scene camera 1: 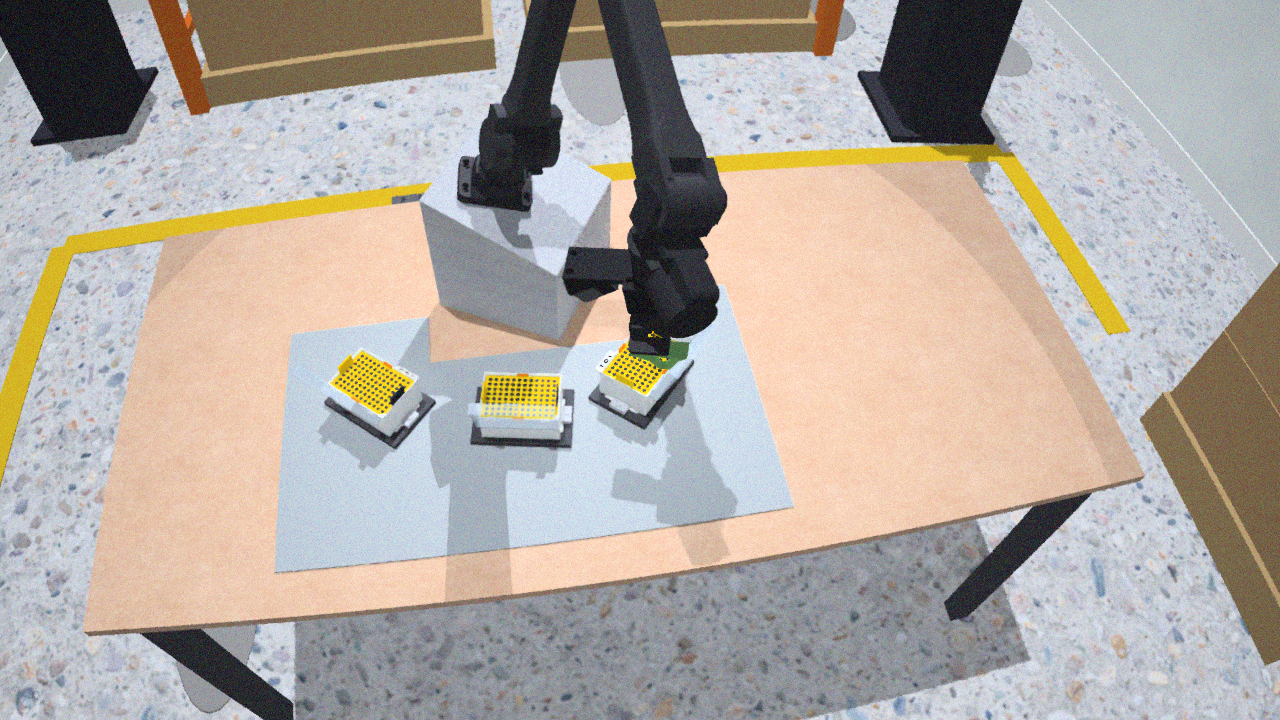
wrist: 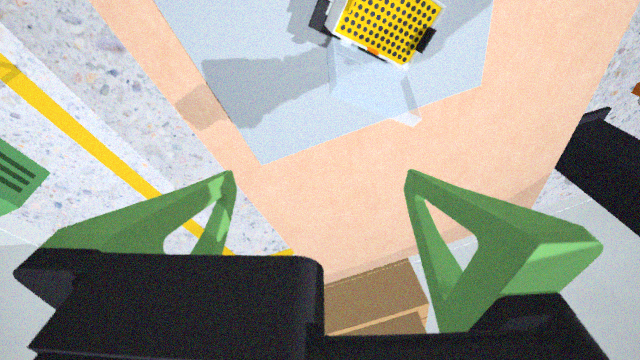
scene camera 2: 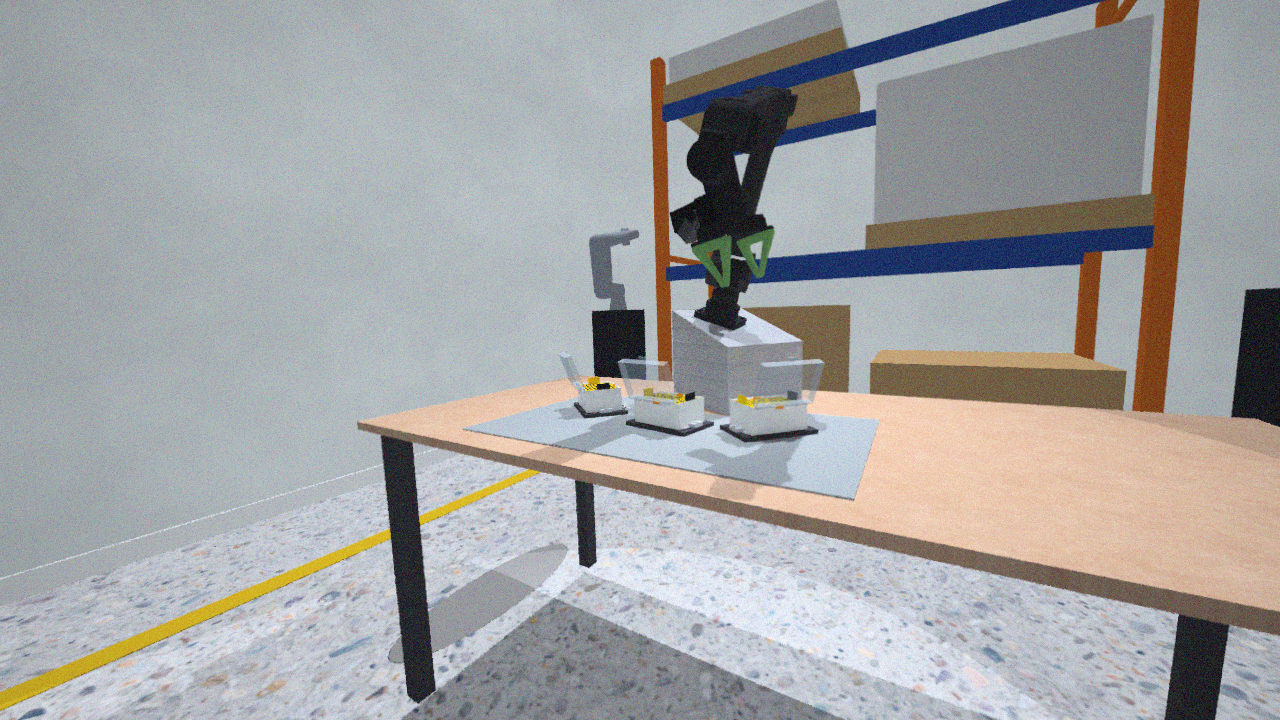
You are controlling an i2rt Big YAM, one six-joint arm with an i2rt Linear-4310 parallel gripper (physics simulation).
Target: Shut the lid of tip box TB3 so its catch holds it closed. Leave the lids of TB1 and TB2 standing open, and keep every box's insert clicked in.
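Places are measured from the arm's base along level axes (x ahead, y left, z up), in metres.
Pixels of known places: gripper, fingertip midpoint: (wrist: pixel 320 179) (scene camera 2: pixel 743 282); arm's base, origin of the base link: (scene camera 1: pixel 493 186) (scene camera 2: pixel 719 320).
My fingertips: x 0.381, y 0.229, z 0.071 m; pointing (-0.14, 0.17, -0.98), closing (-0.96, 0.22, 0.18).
Note:
Ahead of a thing's pixels: the offset from my fingertips to its top centre. "spot": to the spot under its first point. Level surfaces: height alone.
Three white tip boxes with yellow inserts stand on dark bases. The right box, TB1, @[dx -0.133, dy -0.007, dz -0.210 m] (scene camera 1: pixel 633 374) (scene camera 2: pixel 771 418) (wrist: pixel 387 22) has its clear lid @[spot: dx -0.080, dy +0.052, dz -0.170 m] (scene camera 2: pixel 789 379) (wrist: pixel 370 87) standing open. The middle box @[dx -0.088, dy -0.199, dz -0.218 m] (scene camera 1: pixel 521 398) (scene camera 2: pixel 666 411) and left box @[dx -0.129, dy -0.427, dz -0.218 m] (scene camera 1: pixel 374 389) (scene camera 2: pixel 597 399) also have open lids; a lid @[spot: dx +0.003, dy -0.204, dz -0.169 m] (scene camera 2: pixel 644 376) stands at the middle box and a lid (scene camera 2: pixel 570 369) at the left box. Their labels are too small to read, so I cannot tell which is TB3. All three inserts appear seated. My gripper (scene camera 2: pixel 742 280) (wrist: pixel 320 179) is open and empty, high above the mat near TB1, partly hidden in scene camera 1.
The boxes stand on a blue-grey mat @[dz -0.284 m] (scene camera 1: pixel 384 510) (scene camera 2: pixel 805 470) (wrist: pixel 265 135) on the wooden table @[dz -0.287 m] (scene camera 1: pixel 895 358) (scene camera 2: pixel 1029 483) (wrist: pixel 320 210). The arm's grey pedestal (scene camera 1: pixel 496 277) (scene camera 2: pixel 765 367) stands behind them. A storage rack (scene camera 2: pixel 659 179) stands beyond the table.

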